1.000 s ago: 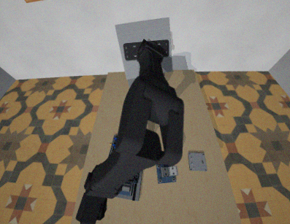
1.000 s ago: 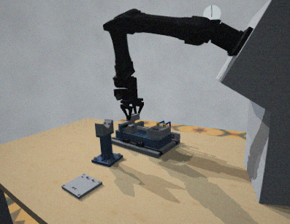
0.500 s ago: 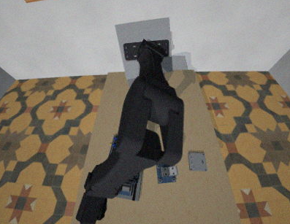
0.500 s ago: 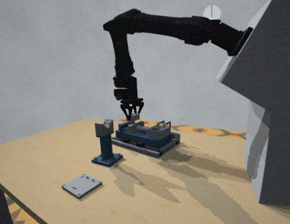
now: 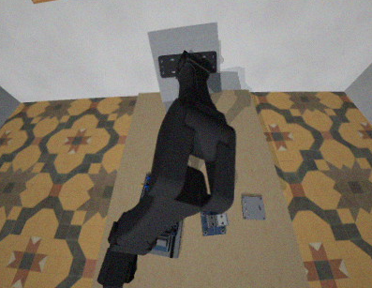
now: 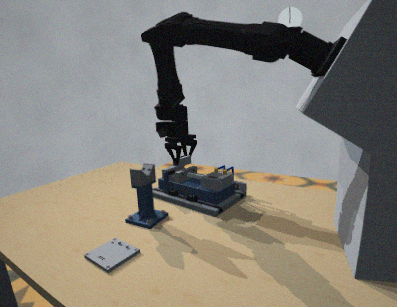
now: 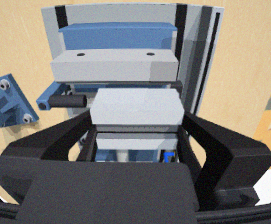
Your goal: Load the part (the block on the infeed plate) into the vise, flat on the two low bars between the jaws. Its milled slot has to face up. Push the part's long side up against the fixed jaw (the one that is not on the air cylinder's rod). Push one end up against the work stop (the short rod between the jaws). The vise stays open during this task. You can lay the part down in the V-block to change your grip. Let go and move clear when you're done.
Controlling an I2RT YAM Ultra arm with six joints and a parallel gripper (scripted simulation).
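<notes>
Now: the part 1 cm above my hand. Round my hand: fixed jaw: 4 cm below, 3 cm ahead, 1 cm to the left; then moving jaw: 4 cm below, 3 cm to the left, 3 cm behind; then work stop: 6 cm to the left, 3 cm below, 1 cm ahead.
</notes>
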